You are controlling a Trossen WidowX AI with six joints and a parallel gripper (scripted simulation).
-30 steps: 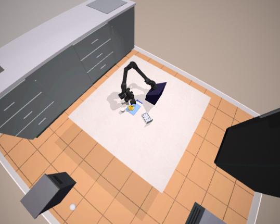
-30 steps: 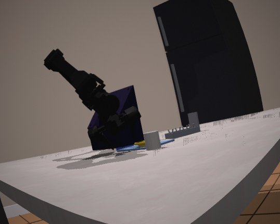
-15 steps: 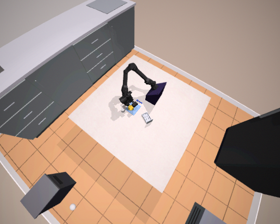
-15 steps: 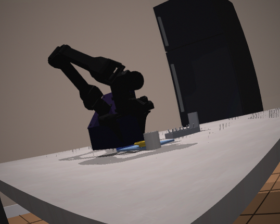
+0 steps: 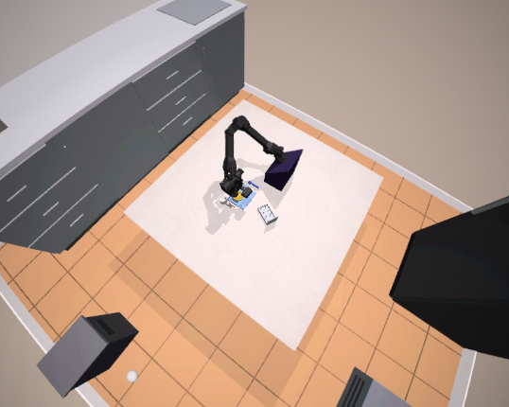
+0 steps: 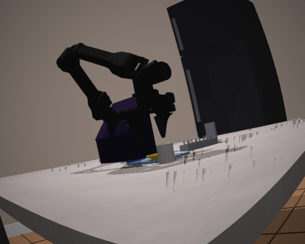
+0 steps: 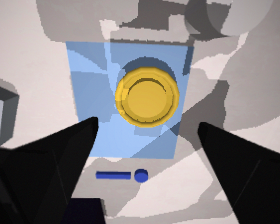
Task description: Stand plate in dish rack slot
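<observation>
Now: gripper tip 5 cm above the yellow plate. Also, from my gripper tip: blue spoon 13 cm behind, 6 cm below, 3 cm to the left; then grey dish rack 23 cm to the left, 4 cm below; then pale cup 9 cm ahead, 6 cm to the right, 4 cm below.
</observation>
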